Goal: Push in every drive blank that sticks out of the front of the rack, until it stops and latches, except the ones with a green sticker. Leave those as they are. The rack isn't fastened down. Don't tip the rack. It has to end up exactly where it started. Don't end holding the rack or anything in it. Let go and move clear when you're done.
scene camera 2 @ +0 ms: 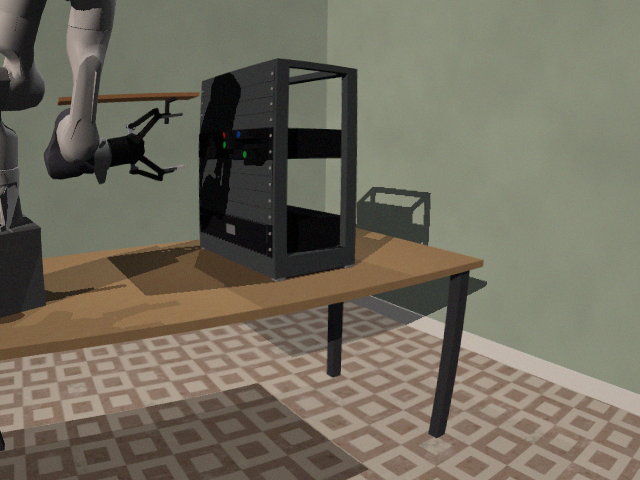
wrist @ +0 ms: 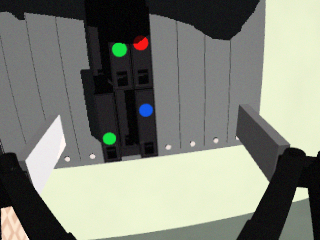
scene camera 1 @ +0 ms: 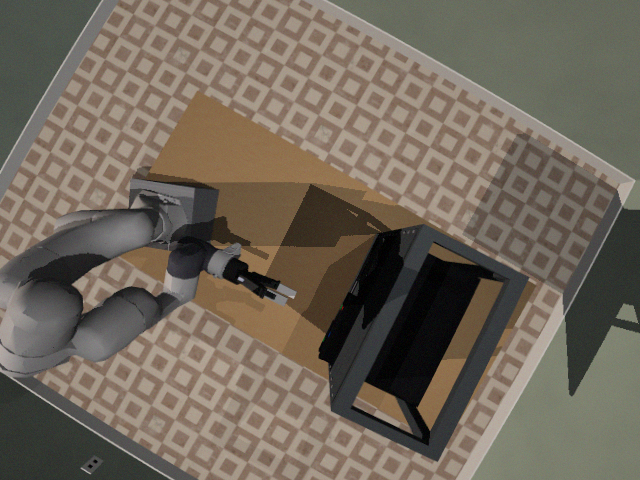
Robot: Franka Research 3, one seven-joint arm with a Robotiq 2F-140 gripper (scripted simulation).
Labels:
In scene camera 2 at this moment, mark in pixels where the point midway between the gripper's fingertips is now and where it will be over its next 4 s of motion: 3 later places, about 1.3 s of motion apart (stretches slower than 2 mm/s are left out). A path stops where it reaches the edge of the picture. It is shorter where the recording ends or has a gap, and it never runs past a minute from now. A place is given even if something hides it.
The gripper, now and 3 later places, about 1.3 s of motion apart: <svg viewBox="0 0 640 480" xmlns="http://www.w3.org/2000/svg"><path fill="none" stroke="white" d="M182 140L208 146L227 146L233 148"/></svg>

